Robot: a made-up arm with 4 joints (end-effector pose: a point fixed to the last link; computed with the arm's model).
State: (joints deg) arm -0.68 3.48 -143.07 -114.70
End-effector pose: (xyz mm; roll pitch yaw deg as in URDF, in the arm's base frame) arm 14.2 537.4 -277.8 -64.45 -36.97 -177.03
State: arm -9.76 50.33 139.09 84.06
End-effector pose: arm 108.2 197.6 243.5 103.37 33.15 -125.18
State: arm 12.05 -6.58 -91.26 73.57
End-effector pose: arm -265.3 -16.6 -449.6 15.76 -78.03 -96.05
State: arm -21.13 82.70 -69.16 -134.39
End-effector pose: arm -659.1 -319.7 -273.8 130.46 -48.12 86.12
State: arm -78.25 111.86 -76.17 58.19
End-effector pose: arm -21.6 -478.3 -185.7 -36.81 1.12 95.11
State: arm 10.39 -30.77 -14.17 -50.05
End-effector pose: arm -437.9 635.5 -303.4 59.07 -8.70 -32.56
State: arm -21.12 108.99 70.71 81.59
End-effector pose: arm 49.1 95.6 392.4 14.94 83.22 -155.63
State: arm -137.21 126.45 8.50 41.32
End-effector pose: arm 219.8 11.7 377.4 112.10 25.59 -130.66
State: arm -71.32 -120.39 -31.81 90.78
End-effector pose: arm -184.3 -46.8 -592.6 17.53 -59.68 148.39
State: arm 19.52 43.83 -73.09 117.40
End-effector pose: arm -398.1 -94.3 -425.1 -39.75 -75.71 -31.75
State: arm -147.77 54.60 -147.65 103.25
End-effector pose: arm 57.9 -367.5 293.9 -121.31 4.90 119.42
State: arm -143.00 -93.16 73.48 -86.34
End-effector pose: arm 196.8 -143.4 -431.1 91.77 -69.48 -92.56
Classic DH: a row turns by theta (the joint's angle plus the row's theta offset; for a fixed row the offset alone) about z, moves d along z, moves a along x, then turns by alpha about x. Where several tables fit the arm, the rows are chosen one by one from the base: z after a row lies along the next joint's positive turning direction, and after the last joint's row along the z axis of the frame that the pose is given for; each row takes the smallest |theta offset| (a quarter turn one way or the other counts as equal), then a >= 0, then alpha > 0; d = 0 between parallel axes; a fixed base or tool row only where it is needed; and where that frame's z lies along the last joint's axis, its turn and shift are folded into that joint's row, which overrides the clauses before.
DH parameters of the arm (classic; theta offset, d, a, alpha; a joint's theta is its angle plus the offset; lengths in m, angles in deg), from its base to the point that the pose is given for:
base (fixed): 90 0.0624 0 90
joint 1: 0 -0.2327 0.1008 -90
joint 2: 90 -0.0651 0.0671 90
joint 3: -90 0.1015 0.0438 -90
joint 4: 90 0.4334 0.0859 -90
tool (fixed): 90 -0.3163 0 0

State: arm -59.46 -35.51 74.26 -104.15
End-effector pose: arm -172.7 589.0 -269.6 55.61 20.69 -76.35
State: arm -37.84 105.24 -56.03 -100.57
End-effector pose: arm -579.8 -485.1 -148.1 110.38 -18.92 98.93
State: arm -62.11 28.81 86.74 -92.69
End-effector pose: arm -616.6 492.5 -96.3 -24.55 29.42 -86.72
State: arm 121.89 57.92 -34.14 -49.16
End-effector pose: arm -605.9 461.8 398.3 -159.04 -17.39 -62.57
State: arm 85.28 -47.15 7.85 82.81
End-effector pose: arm -733.7 29.8 373.9 8.73 47.31 6.47
